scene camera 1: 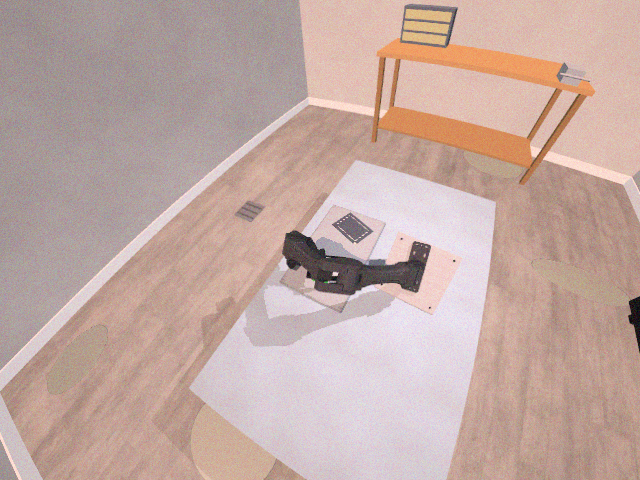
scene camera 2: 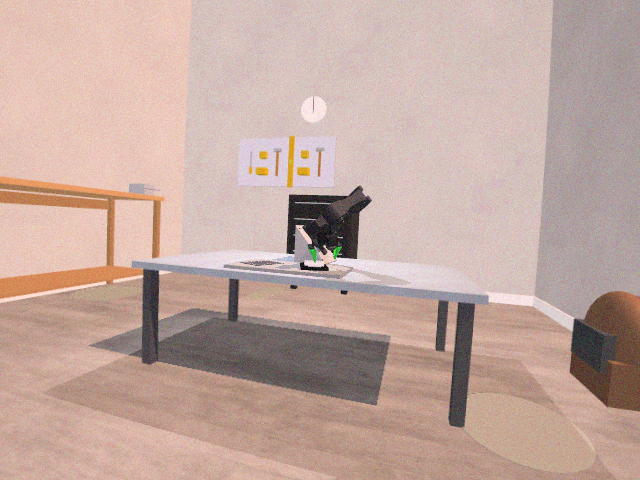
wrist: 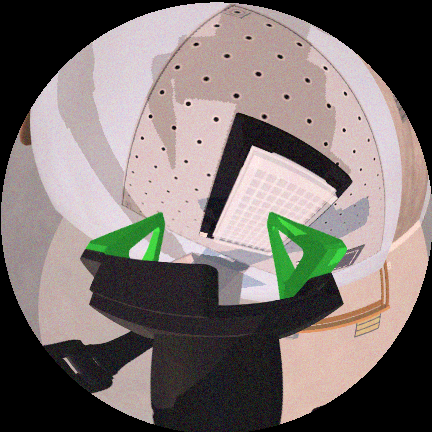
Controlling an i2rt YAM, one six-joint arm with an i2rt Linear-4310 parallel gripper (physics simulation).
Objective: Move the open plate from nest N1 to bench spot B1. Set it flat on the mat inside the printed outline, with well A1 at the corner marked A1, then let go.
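Frame: origin at the arm's base, x ahead, y left, z up, level; millimetres.
Seen in the pictures: gripper, fingertip midpoint: (scene camera 2: 324, 260) (wrist: 215, 217); arm's base, link origin: (scene camera 1: 415, 267).
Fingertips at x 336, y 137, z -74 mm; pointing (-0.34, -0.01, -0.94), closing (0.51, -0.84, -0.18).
Note:
Offsets run from my fingertips to a thing's top centre. Level surfaces: height alone.
The open plate @[dx +16, dy -47, dz -8 mm] (wrist: 277, 205) (scene camera 2: 313, 264) is white with a grid of wells and sits in a black nest @[dx +16, dy -47, dz -17 mm] (wrist: 225, 172) (scene camera 2: 314, 268) on the perforated board @[dx +13, dy -155, dz -34 mm] (wrist: 295, 90) (scene camera 1: 320, 227). In the first scene view the arm mostly hides the plate. My gripper (wrist: 215, 217) (scene camera 2: 324, 259) is open, with green fingers apart and nothing held. It is above the nest; in the wrist view the right fingertip overlaps the plate's near part. The dark mat of B1 @[dx -5, dy -309, dz -32 mm] (scene camera 1: 352, 227) (scene camera 2: 262, 262) (wrist: 345, 258) has a printed pale outline. Its A1 mark is too small to read.
The arm stands on a base plate (scene camera 1: 443, 273) with screws at its corners, beside the perforated board on the white table @[dz -47 mm] (scene camera 1: 387, 372). An orange shelf bench (scene camera 1: 480, 60) stands by the wall. A black cabinet (scene camera 2: 297, 209) stands behind the table.

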